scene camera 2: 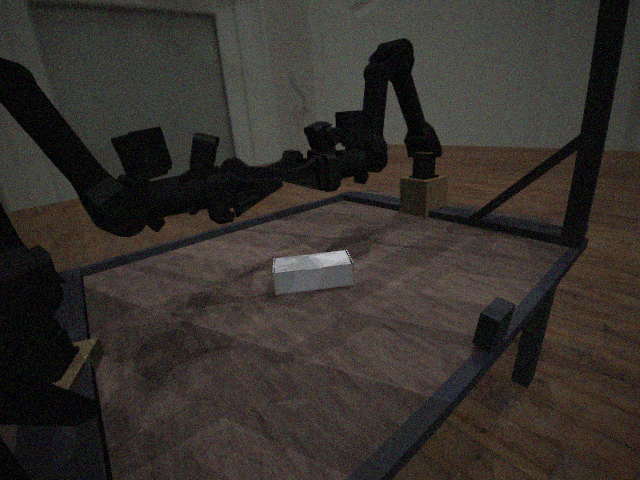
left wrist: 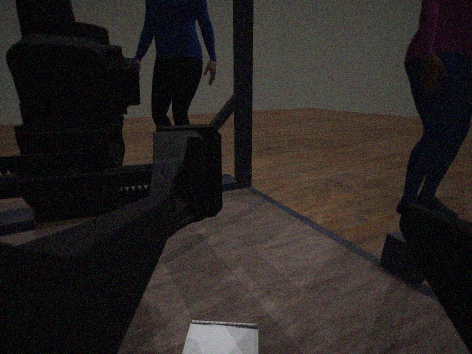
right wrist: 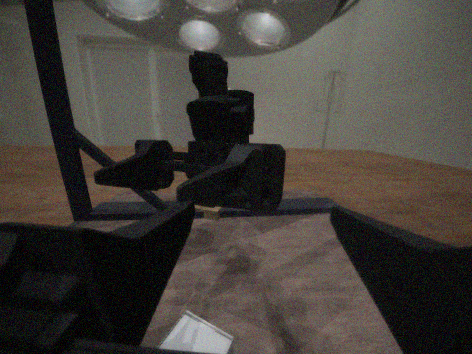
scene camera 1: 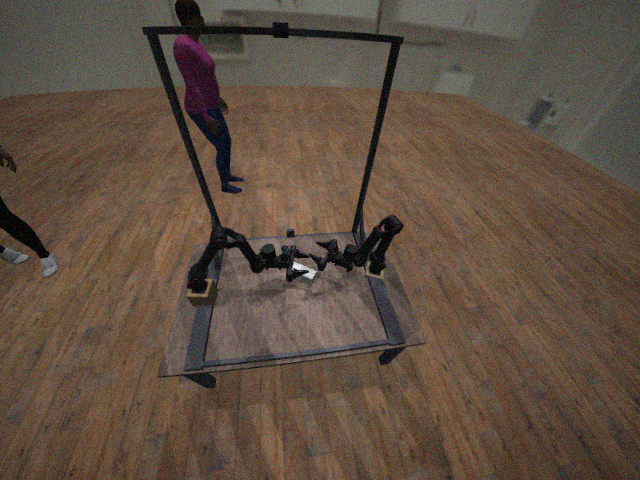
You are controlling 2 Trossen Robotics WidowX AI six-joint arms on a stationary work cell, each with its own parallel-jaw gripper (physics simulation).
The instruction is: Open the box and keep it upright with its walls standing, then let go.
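Frame: origin at the left arm's base, x ahead, y left, z up, level; centimetres.
Seen in the pictures: left gripper, fingertip midpoint: (scene camera 2: 281,176) (left wrist: 285,208) (right wrist: 130,185) (scene camera 1: 312,248); right gripper, fingertip midpoint: (scene camera 2: 268,174) (left wrist: 11,256) (right wrist: 262,210) (scene camera 1: 309,263); left arm's base at its link origin: (scene camera 2: 44,368) (scene camera 1: 375,270); right arm's base at its link origin: (scene camera 2: 423,177) (scene camera 1: 199,287).
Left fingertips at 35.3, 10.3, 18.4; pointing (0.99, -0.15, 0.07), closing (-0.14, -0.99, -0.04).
Offsets run from my left fingertips to a thing's top centre, as dx, dy, dz. Level surfaces: height alone.
A white box @[+4.2, +3.3, -16.7] (scene camera 1: 303,270) (scene camera 2: 313,272) (left wrist: 221,339) (right wrist: 200,337) lies low on the table, its top covered by flat white panels, with no standing walls or raised lid visible. My left gripper (scene camera 1: 315,250) (left wrist: 285,208) is open and empty above the table; it also shows in the right wrist view (right wrist: 137,186), fingers apart. My right gripper (scene camera 1: 307,264) is open and empty, above the box's level, facing the left one. In scene camera 2 the grippers' fingers overlap, and both hang above and behind the box. The box's lower part is cut off in both wrist views.
The grippers are very close together. The table @[dz -21.1] (scene camera 1: 299,325) (scene camera 2: 248,372) has a dark frame rim and tall posts (scene camera 1: 379,124) (scene camera 2: 594,118). A small dark block @[+21.3, -23.1, -15.4] (scene camera 2: 493,322) stands on its rim. People stand on the floor beyond the table.
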